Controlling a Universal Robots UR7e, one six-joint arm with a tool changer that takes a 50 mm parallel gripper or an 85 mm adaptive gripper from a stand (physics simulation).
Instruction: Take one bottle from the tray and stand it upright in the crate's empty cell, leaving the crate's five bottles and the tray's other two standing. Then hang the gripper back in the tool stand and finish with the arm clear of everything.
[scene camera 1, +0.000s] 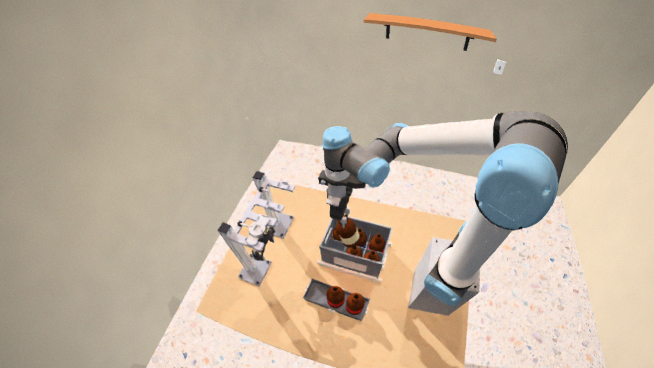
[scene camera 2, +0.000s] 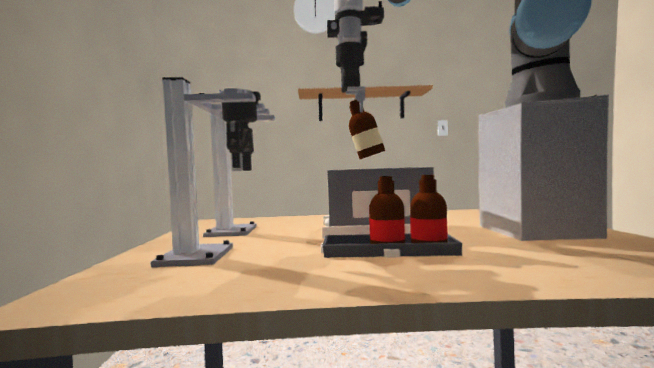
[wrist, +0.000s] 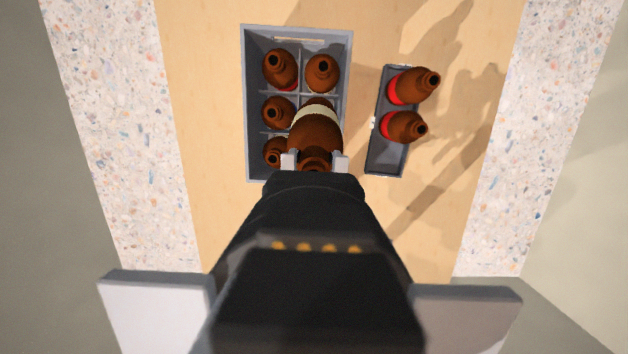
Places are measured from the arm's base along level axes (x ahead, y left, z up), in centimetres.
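Where they show: hand at its tool point: (scene camera 2: 349, 39); arm's base at its link origin: (scene camera 2: 540, 105).
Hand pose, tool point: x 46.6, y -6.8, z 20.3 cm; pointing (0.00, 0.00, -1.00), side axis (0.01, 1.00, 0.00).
Things, the pixels of their top centre, and the offset from my tool point.
- brown bottle with a cream label, top centre: (wrist: 315, 154) (scene camera 2: 362, 99) (scene camera 1: 346, 217) dx -3.2, dy +0.1, dz -15.7 cm
- grey crate at its top centre: (wrist: 293, 114) (scene camera 2: 375, 168) (scene camera 1: 357, 237) dx -6.8, dy -3.9, dz -34.7 cm
- dark tray at its top centre: (scene camera 2: 388, 238) (wrist: 394, 125) (scene camera 1: 336, 298) dx -5.1, dy +20.6, dz -49.6 cm
My gripper (scene camera 1: 344, 218) (scene camera 2: 358, 97) (wrist: 314, 162) is shut on the neck of a brown bottle with a cream label (scene camera 1: 347, 231) (scene camera 2: 366, 134) (wrist: 316, 131). The bottle hangs tilted, above the grey crate (scene camera 1: 334, 257) (scene camera 2: 340, 197) (wrist: 245, 105), with air between it and the crate's top in scene camera 2. Brown bottles stand in the crate; in the wrist view the held bottle hides the cells at the lower right. The dark tray (scene camera 1: 316, 293) (scene camera 2: 350, 249) (wrist: 385, 162) holds two upright red-labelled bottles, one (scene camera 1: 335, 296) (scene camera 2: 386, 212) (wrist: 402, 127) beside the other (scene camera 1: 355, 303) (scene camera 2: 428, 212) (wrist: 412, 86).
The tool stand (scene camera 1: 240, 252) (scene camera 2: 181, 170) is left of the crate and tray, with another black gripper (scene camera 1: 260, 246) (scene camera 2: 240, 135) hanging in it. The arm's grey pedestal (scene camera 1: 425, 275) (scene camera 2: 562, 170) is to the right. An orange shelf (scene camera 1: 430, 26) (scene camera 2: 390, 92) is on the back wall.
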